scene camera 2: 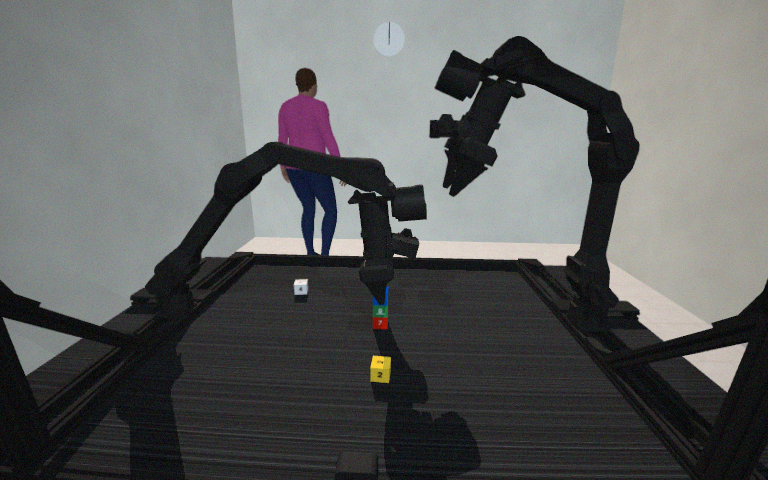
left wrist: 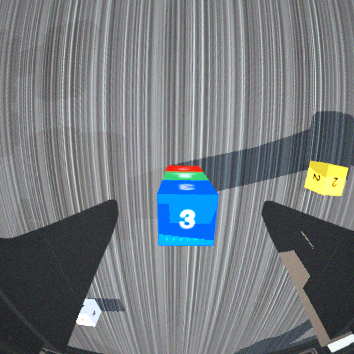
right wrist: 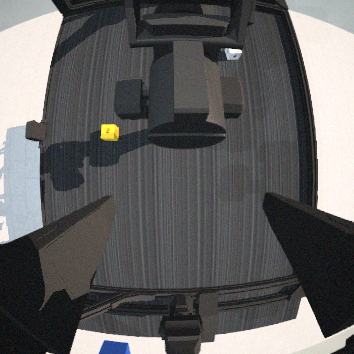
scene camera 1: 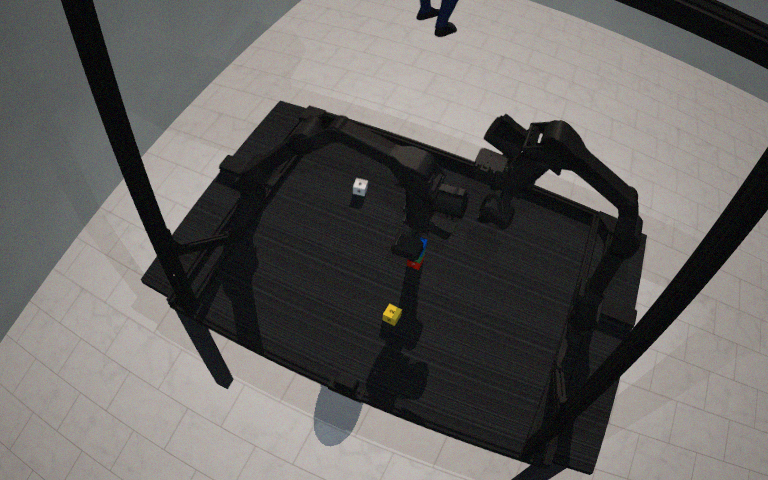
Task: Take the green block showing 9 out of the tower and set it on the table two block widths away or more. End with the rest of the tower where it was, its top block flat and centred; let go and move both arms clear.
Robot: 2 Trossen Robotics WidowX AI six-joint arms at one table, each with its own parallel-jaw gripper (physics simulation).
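Frame: origin at the left arm's base, x right, y ahead, z up, level; centimetres.
Seen in the pictures: left gripper, between the fingertips: [scene camera 2: 382, 293] [left wrist: 191, 208]; right gripper, between the fingertips: [scene camera 2: 447, 191] [right wrist: 191, 201]; left arm's base, origin of its link: [scene camera 2: 176, 310] [scene camera 1: 252, 195]; right arm's base, origin of its link: [scene camera 2: 586, 323] [right wrist: 180, 303] [scene camera 1: 580, 323].
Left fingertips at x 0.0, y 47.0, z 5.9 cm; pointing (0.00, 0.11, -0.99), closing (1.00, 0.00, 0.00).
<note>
Pixels of each thing's top centre, then the offset from my left fingertips to it.
- blue block, centre of its top: [left wrist: 186, 221] [scene camera 2: 380, 289] [scene camera 1: 418, 242] dx -0.3, dy -0.4, dz +0.8 cm
- green block, centre of its top: [left wrist: 184, 201] [scene camera 2: 380, 301] [scene camera 1: 417, 249] dx -0.3, dy -0.4, dz -2.1 cm
- red block, centre of its top: [left wrist: 183, 188] [scene camera 2: 380, 313] [scene camera 1: 416, 256] dx -0.3, dy -0.4, dz -4.9 cm
- yellow block, centre of its top: [left wrist: 335, 180] [scene camera 2: 381, 362] [scene camera 1: 392, 311] [right wrist: 107, 130] dx +16.2, dy +0.5, dz -4.9 cm
- white block, centre of its top: [left wrist: 81, 319] [scene camera 1: 360, 183] [scene camera 2: 300, 281] [right wrist: 234, 47] dx -15.3, dy -22.3, dz -4.9 cm
The tower stands mid-table: a blue block [scene camera 1: 423, 242] [scene camera 2: 386, 294] [left wrist: 187, 234] showing 3 on top, the green block [scene camera 1: 421, 256] [scene camera 2: 380, 311] [left wrist: 185, 176] in the middle, its digit too small to read surely, and a red block [scene camera 1: 414, 264] [scene camera 2: 380, 323] [left wrist: 184, 168] showing 7 at the bottom. My left gripper [scene camera 2: 380, 300] [left wrist: 191, 208] is open, pointing down at the tower's top, its fingers on either side of the blue block and apart from it in the left wrist view. My right gripper [scene camera 2: 449, 189] [right wrist: 191, 201] is open and empty, high at the right. The left arm hides the tower in the right wrist view.
A yellow block [scene camera 1: 391, 314] [scene camera 2: 380, 369] [left wrist: 326, 178] [right wrist: 109, 132] showing 2 lies nearer scene camera 2 than the tower. A white block [scene camera 1: 360, 186] [scene camera 2: 300, 286] [left wrist: 89, 312] [right wrist: 233, 54] lies left of the tower in both scene views. A person [scene camera 2: 305, 124] stands behind the table.
</note>
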